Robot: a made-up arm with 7 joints. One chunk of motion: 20 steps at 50 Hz.
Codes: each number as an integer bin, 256 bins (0 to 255) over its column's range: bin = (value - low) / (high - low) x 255, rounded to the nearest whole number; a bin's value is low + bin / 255 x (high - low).
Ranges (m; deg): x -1.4..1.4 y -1.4..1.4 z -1.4..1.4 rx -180..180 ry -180..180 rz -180..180
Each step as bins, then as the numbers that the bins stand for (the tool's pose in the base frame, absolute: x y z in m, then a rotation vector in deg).
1 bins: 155 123 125 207 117 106
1 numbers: 0.3020 -0.0494 -0.0275 112.24 -14.82 -30.35
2 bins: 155 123 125 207 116 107
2 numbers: 0.3020 -0.0494 -0.0275 112.24 -16.24 -28.94
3 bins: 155 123 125 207 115 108
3 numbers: 0.3020 -0.0494 -0.0275 112.24 -17.65 -27.53
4 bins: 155 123 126 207 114 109
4 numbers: 0.3020 -0.0494 -0.0165 112.24 -19.06 -26.12
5 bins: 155 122 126 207 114 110
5 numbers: 0.3020 -0.0604 -0.0165 112.24 -19.06 -24.71
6 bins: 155 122 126 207 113 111
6 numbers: 0.3020 -0.0604 -0.0165 112.24 -20.47 -23.29
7 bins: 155 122 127 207 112 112
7 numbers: 0.3020 -0.0604 -0.0055 112.24 -21.88 -21.88
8 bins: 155 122 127 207 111 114
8 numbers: 0.3020 -0.0604 -0.0055 112.24 -23.29 -19.06
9 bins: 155 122 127 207 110 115
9 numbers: 0.3020 -0.0604 -0.0055 112.24 -24.71 -17.65
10 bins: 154 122 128 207 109 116
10 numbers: 0.2910 -0.0604 0.0055 112.24 -26.12 -16.24
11 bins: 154 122 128 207 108 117
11 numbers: 0.2910 -0.0604 0.0055 112.24 -27.53 -14.82
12 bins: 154 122 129 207 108 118
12 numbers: 0.2910 -0.0604 0.0165 112.24 -27.53 -13.41
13 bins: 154 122 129 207 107 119
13 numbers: 0.2910 -0.0604 0.0165 112.24 -28.94 -12.00
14 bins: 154 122 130 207 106 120
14 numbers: 0.2910 -0.0604 0.0275 112.24 -30.35 -10.59
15 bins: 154 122 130 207 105 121
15 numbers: 0.2910 -0.0604 0.0275 112.24 -31.76 -9.18
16 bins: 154 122 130 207 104 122
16 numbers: 0.2910 -0.0604 0.0275 112.24 -33.18 -7.76
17 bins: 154 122 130 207 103 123
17 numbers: 0.2910 -0.0604 0.0275 112.24 -34.59 -6.35
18 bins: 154 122 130 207 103 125
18 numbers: 0.2910 -0.0604 0.0275 112.24 -34.59 -3.53
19 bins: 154 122 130 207 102 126
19 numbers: 0.2910 -0.0604 0.0275 112.24 -36.00 -2.12
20 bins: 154 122 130 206 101 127
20 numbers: 0.2910 -0.0604 0.0275 110.82 -37.41 -0.71
